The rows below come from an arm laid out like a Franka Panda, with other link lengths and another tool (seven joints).
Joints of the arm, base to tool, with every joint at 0 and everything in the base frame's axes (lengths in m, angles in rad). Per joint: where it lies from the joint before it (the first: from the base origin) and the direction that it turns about. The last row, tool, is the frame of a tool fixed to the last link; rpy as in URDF.
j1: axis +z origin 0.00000 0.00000 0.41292
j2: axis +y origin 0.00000 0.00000 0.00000
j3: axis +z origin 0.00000 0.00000 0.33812
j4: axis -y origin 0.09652 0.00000 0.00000
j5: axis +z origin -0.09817 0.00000 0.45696
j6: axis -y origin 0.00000 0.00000 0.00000
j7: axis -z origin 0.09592 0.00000 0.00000
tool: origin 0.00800 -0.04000 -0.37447 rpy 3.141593 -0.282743 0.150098
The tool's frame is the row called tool.
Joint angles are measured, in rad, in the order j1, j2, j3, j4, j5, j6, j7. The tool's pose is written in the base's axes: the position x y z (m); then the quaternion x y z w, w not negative. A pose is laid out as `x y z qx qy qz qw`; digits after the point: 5 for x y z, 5 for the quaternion.
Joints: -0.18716, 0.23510, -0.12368, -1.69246, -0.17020, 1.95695, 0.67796
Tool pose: 0.66485 -0.30865 0.29353 0.90930 -0.35866 0.15492 0.14328
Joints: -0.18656, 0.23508, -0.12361, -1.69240, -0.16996, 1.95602, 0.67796
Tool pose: 0.66476 -0.30807 0.29348 0.90947 -0.35845 0.15454 0.14318
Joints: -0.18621, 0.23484, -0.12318, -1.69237, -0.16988, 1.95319, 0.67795
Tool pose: 0.66401 -0.30732 0.29340 0.90975 -0.35824 0.15333 0.14323
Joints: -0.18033, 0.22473, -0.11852, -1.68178, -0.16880, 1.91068, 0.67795
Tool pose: 0.65718 -0.29818 0.30268 0.91217 -0.35622 0.14313 0.14339
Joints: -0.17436, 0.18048, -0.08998, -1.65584, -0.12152, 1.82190, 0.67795
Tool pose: 0.65149 -0.25694 0.33593 0.91709 -0.35684 0.13246 0.11856
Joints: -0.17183, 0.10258, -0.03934, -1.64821, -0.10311, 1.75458, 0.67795
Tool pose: 0.64707 -0.21275 0.38584 0.92381 -0.34105 0.14178 0.10079
